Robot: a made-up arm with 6 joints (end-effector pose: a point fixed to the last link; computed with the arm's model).
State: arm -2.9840 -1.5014 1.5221 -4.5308 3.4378 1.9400
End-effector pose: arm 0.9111 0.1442 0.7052 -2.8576 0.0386 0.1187
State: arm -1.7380 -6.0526 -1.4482 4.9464 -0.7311 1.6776
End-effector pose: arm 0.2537 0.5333 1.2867 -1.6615 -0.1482 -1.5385
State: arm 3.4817 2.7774 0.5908 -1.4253 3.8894 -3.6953
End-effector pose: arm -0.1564 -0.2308 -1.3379 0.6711 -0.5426 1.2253
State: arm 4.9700 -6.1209 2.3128 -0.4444 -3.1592 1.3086
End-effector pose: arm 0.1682 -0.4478 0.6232 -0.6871 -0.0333 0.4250
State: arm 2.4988 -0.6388 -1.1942 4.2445 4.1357 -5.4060
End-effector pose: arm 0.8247 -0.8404 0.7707 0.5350 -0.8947 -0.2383
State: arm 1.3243 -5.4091 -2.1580 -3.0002 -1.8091 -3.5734
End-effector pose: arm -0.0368 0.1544 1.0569 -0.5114 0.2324 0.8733
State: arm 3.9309 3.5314 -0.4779 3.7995 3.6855 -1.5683
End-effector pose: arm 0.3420 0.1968 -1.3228 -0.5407 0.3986 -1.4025
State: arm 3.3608 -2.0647 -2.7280 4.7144 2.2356 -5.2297
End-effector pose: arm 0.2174 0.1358 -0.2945 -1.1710 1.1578 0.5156
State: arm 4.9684 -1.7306 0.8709 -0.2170 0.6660 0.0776
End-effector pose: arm -0.3527 1.4544 0.5780 -0.0092 -0.2650 -1.3877
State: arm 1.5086 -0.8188 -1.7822 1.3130 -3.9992 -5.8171
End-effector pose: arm -0.2385 -1.0069 0.2665 -0.5925 -0.6472 0.8418
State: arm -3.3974 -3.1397 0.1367 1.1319 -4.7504 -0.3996
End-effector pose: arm 0.1138 -0.2419 -1.5263 1.4200 -0.8828 1.1519
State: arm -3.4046 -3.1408 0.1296 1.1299 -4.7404 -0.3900
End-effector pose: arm 0.1058 -0.2409 -1.5259 1.4098 -0.8847 1.1517
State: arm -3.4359 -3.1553 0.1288 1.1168 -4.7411 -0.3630
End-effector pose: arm 0.0772 -0.2367 -1.5281 1.4006 -0.9088 1.1451
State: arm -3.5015 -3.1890 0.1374 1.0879 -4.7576 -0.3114
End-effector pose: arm 0.0206 -0.2234 -1.5333 1.3917 -0.9666 1.1287
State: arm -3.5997 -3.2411 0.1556 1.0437 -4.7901 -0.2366
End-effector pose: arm -0.0588 -0.1916 -1.5393 1.3799 -1.0607 1.1015
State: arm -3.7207 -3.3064 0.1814 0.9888 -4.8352 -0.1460
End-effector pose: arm -0.1466 -0.1339 -1.5432 1.3601 -1.1860 1.0638
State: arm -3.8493 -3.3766 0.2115 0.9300 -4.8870 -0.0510
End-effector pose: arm -0.2239 -0.0525 -1.5426 1.3285 -1.3287 1.0191
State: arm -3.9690 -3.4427 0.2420 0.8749 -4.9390 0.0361
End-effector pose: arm -0.2779 0.0388 -1.5377 1.2871 -1.4693 0.9728
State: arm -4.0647 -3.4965 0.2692 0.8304 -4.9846 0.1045
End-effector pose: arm -0.3066 0.1202 -1.5307 1.2451 -1.5869 0.9323
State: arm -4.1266 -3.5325 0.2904 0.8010 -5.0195 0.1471
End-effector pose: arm -0.3175 0.1757 -1.5249 1.2153 -1.6667 0.9034
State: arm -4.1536 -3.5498 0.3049 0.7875 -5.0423 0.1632
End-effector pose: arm -0.3195 0.1998 -1.5224 1.2046 -1.7055 0.8886
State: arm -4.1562 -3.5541 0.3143 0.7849 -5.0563 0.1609
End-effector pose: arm -0.3184 0.2013 -1.5228 1.2101 -1.7150 0.8839
